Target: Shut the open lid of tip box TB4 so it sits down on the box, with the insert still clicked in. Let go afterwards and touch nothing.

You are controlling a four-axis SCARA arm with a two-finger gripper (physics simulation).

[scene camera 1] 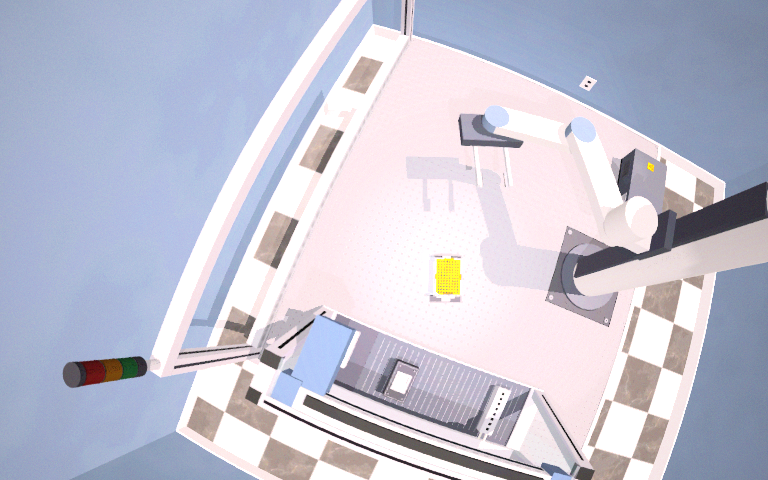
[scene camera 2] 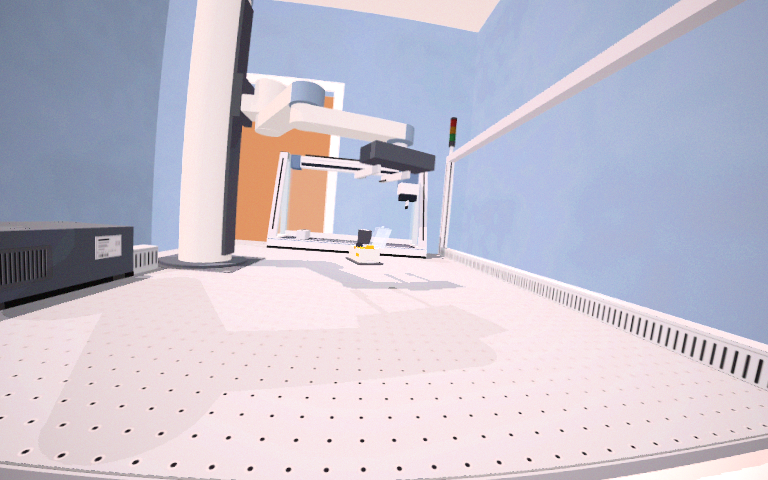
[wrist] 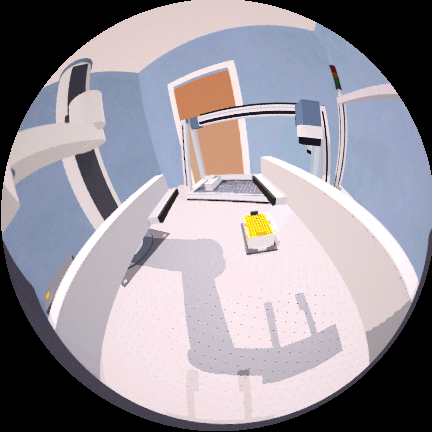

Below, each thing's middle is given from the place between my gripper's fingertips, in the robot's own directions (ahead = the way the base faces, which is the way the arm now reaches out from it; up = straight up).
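Scene:
The yellow perforated insert point(scene camera 1: 448, 270) is 24 cm below my hand, 1 cm ahead of it and 24 cm to the left of it. There's a grey control cabinet point(scene camera 1: 641, 181) too, and that's 25 cm below my hand, 63 cm behind it and 37 cm to the right of it. And the slatted deck point(scene camera 1: 467, 429), that one's well below my hand, a good way behind it and far to the left of it.

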